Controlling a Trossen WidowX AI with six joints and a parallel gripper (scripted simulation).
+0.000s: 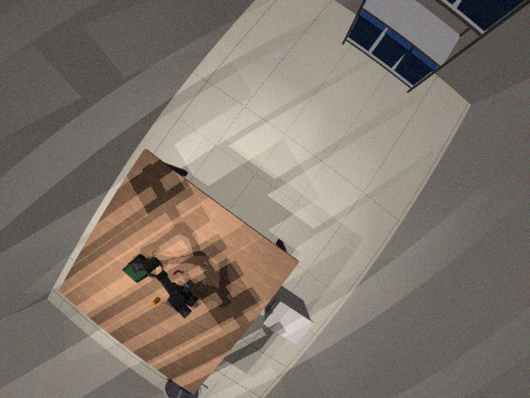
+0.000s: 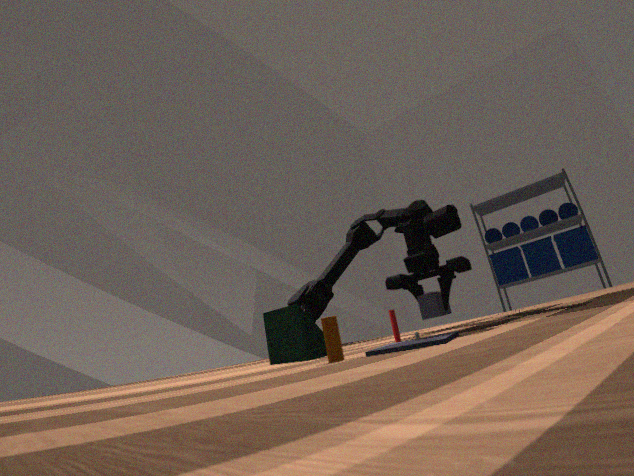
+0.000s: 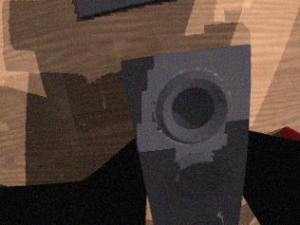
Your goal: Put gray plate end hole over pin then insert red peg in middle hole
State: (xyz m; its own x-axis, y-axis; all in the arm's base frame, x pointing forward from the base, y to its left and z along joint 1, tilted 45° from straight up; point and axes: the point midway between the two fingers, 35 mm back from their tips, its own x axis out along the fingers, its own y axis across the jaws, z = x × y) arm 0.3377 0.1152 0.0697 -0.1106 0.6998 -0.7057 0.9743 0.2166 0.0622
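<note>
My gripper tip is now 1 cm short of the dark base, 13 cm to the left of it and 4 cm above it. Also, from my gripper tip: gray plate: 3 cm above; then red peg: 13 cm behind, 2 cm to the left, 1 cm below; then orange block: 9 cm behind, 24 cm to the right, 1 cm below.
</note>
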